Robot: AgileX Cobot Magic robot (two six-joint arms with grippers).
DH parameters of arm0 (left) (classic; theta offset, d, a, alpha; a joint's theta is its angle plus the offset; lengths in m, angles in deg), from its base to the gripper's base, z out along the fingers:
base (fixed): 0 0 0 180
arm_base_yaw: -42.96 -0.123 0 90
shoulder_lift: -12.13 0 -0.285 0
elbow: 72.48 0 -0.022 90
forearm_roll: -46.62 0.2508 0 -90
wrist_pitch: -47.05 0 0.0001 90
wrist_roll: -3.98 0.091 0 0
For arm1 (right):
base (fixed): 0 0 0 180
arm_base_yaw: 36.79 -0.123 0 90
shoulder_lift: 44.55 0 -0.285 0
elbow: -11.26 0 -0.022 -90
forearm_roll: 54.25 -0.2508 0 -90
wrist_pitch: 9.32 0 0.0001 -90
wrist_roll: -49.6 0.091 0 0
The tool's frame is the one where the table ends.
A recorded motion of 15 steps. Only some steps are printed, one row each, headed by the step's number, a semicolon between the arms.
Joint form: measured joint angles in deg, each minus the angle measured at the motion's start. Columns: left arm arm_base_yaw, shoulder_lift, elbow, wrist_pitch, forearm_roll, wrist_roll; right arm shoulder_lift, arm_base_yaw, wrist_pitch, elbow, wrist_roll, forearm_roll.
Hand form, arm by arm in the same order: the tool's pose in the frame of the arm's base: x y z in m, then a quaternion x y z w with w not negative. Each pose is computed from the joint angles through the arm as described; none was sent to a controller.
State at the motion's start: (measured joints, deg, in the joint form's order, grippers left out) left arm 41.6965 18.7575 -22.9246 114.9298 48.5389 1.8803; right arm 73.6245 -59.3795 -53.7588 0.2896 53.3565 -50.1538
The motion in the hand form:
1: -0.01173 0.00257 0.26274 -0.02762 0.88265 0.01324 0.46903; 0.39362 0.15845 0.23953 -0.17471 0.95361 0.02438 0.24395
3: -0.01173 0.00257 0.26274 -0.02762 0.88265 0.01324 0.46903; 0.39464 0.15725 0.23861 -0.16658 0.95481 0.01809 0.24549
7: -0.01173 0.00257 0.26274 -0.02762 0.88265 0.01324 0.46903; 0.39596 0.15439 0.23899 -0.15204 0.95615 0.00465 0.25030
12: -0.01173 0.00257 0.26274 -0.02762 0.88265 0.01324 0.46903; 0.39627 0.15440 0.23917 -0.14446 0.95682 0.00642 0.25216
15: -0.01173 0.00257 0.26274 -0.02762 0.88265 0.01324 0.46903; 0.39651 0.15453 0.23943 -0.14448 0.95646 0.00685 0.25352
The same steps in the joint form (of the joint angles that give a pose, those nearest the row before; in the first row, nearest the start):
1: 0.00 0.00 0.00 0.00 0.00 0.00; 0.22 0.00 0.00 0.00 0.44 0.31
3: 0.00 0.00 0.00 0.00 0.00 0.00; 0.37 0.00 0.10 0.00 2.16 1.68
7: 0.00 0.00 0.00 0.00 0.00 0.00; 0.37 0.00 0.10 0.00 5.43 4.53
12: 0.00 0.00 0.00 0.00 0.00 0.00; 0.36 0.00 0.31 0.00 6.42 4.66
15: 0.00 0.00 0.00 0.00 0.00 0.00; 0.37 0.00 0.44 -0.03 6.42 4.66

